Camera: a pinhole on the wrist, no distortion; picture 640 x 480 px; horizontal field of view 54.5 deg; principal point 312.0 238.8 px. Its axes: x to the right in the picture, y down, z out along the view. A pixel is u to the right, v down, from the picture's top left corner.
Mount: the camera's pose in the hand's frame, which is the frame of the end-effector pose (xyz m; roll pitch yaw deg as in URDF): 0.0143 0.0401 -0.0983 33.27 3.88 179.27
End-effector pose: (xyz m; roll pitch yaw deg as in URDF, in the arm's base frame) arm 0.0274 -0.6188 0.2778 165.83 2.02 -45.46
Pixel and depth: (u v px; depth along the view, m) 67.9 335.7 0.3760
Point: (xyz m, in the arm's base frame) -0.0595 -0.8909 0.0713
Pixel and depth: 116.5 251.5 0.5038
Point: -0.1465 -0.9835 0.0197
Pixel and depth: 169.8 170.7 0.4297
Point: -0.1702 -0.9364 0.1178
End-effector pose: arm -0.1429 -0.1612 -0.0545 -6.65 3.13 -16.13
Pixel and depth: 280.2 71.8 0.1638
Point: -0.0807 -0.0050 -0.0600
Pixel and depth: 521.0 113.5 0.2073
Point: -0.1487 0.0424 -0.0263
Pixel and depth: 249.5 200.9 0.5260
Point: 0.0213 0.1979 0.2259
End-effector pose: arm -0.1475 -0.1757 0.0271 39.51 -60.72 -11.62
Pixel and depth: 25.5 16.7 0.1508
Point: -0.1767 -0.0398 0.1488
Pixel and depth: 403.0 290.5 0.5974
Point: -0.6567 -0.0864 0.1965
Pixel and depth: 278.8 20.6 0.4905
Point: -0.4836 0.1085 0.2717
